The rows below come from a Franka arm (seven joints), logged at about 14 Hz.
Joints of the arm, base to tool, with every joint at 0 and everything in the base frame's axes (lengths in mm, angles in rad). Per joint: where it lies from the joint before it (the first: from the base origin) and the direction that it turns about. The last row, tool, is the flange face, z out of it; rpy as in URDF.
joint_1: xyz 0 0 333 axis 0 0 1
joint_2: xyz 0 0 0 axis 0 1 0
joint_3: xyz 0 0 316 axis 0 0 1
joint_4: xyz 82.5 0 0 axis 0 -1 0
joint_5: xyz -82.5 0 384 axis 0 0 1
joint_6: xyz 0 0 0 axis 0 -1 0
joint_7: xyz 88 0 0 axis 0 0 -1
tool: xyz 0 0 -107 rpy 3.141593 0 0
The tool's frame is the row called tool.
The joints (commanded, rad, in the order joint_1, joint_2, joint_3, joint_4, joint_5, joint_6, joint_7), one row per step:
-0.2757 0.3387 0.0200 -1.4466 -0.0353 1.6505 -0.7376
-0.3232 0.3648 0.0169 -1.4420 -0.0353 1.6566 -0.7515
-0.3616 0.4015 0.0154 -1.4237 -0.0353 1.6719 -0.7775
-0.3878 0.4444 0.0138 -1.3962 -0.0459 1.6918 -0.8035
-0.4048 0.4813 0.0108 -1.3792 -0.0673 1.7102 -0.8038
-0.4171 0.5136 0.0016 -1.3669 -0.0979 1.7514 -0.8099
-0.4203 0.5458 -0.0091 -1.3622 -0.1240 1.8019 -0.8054
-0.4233 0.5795 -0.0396 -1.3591 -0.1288 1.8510 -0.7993
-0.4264 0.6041 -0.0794 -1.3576 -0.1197 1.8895 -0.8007
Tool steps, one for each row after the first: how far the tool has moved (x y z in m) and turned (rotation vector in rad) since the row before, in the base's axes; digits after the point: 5 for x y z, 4 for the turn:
-0.00446 -0.03277 -0.01442 0.0058 0.0148 -0.0365
-0.00005 -0.02764 -0.01459 0.0051 0.0024 -0.0138
0.00342 -0.02213 -0.01448 -0.0071 -0.0012 0.0013
0.00196 -0.01721 -0.01574 -0.0190 0.0094 -0.0127
0.00231 -0.01852 -0.01329 -0.0372 -0.0065 -0.0022
0.00405 -0.01267 -0.01618 -0.0359 -0.0093 -0.0032
-0.00118 -0.02047 -0.01810 -0.0262 -0.0088 -0.0267
-0.00608 -0.02323 -0.01291 -0.0189 -0.0082 -0.0324

